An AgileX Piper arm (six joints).
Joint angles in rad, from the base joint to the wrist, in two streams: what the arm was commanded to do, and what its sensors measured. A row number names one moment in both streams.
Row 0, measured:
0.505, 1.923, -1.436, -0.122, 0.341, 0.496
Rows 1 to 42, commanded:
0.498, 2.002, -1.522, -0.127, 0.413, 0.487
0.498, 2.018, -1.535, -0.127, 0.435, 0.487
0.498, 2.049, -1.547, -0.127, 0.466, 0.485
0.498, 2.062, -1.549, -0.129, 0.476, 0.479
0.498, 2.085, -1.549, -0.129, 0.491, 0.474
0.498, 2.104, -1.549, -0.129, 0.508, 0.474
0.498, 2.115, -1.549, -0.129, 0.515, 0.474
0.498, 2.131, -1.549, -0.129, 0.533, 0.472
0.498, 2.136, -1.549, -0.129, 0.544, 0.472
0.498, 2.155, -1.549, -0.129, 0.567, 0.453
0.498, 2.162, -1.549, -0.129, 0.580, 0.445
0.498, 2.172, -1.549, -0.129, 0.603, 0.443
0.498, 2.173, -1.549, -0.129, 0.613, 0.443
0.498, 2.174, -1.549, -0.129, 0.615, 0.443
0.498, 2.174, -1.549, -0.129, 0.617, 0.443
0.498, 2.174, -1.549, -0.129, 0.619, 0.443
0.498, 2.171, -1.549, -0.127, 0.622, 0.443
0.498, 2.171, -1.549, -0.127, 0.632, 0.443
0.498, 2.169, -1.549, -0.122, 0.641, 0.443
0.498, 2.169, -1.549, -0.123, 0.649, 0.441
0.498, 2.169, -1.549, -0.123, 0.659, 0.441
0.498, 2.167, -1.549, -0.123, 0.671, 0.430
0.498, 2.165, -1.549, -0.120, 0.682, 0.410
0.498, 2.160, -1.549, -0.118, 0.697, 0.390
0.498, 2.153, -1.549, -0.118, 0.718, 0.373
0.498, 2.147, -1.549, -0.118, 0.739, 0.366
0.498, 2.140, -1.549, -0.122, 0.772, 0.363
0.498, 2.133, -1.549, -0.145, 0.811, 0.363
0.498, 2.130, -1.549, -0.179, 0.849, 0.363
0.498, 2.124, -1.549, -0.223, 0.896, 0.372
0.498, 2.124, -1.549, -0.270, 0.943, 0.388
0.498, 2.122, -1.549, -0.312, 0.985, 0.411
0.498, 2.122, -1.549, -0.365, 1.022, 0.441
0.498, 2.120, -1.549, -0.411, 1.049, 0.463
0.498, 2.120, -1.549, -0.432, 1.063, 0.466
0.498, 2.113, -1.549, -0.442, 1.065, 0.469
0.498, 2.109, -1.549, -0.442, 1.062, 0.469
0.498, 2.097, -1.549, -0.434, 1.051, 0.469
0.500, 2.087, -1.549, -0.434, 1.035, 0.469
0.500, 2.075, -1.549, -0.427, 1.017, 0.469
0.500, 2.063, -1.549, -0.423, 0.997, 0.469
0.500, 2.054, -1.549, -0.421, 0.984, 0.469
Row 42, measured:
0.502, 2.103, -1.548, -0.415, 1.030, 0.463
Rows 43 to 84, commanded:
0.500, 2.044, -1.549, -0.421, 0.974, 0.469
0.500, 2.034, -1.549, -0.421, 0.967, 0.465
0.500, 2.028, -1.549, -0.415, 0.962, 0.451
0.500, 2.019, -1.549, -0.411, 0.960, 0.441
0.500, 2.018, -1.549, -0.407, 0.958, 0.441
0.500, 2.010, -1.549, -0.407, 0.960, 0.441
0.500, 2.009, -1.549, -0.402, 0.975, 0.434
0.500, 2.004, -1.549, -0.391, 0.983, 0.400
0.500, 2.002, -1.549, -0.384, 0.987, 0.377
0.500, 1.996, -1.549, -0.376, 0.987, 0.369
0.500, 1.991, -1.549, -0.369, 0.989, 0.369
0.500, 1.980, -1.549, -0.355, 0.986, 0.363
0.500, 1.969, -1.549, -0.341, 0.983, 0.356
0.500, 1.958, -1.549, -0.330, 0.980, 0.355
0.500, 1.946, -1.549, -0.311, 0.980, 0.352
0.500, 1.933, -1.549, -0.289, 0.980, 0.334
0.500, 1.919, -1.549, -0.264, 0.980, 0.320
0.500, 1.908, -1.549, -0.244, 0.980, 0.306
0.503, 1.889, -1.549, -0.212, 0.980, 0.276
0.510, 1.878, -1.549, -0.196, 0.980, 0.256
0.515, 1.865, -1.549, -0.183, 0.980, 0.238
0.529, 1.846, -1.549, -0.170, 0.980, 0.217
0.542, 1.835, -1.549, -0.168, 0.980, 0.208
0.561, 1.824, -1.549, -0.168, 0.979, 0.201
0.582, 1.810, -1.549, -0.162, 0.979, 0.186
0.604, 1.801, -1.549, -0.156, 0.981, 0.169
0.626, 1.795, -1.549, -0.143, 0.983, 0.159
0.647, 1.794, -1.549, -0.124, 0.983, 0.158
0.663, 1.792, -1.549, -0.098, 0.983, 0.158
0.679, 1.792, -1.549, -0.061, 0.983, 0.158
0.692, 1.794, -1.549, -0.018, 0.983, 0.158
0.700, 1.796, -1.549, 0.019, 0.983, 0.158
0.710, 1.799, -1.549, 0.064, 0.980, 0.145
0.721, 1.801, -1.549, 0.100, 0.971, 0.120
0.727, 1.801, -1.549, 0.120, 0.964, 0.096
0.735, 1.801, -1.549, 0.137, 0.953, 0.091
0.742, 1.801, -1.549, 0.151, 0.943, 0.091
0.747, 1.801, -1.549, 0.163, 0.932, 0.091
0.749, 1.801, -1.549, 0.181, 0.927, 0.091
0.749, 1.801, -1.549, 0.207, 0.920, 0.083
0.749, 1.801, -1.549, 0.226, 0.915, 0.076
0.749, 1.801, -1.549, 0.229, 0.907, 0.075
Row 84, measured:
0.747, 1.801, -1.548, 0.174, 0.943, 0.100
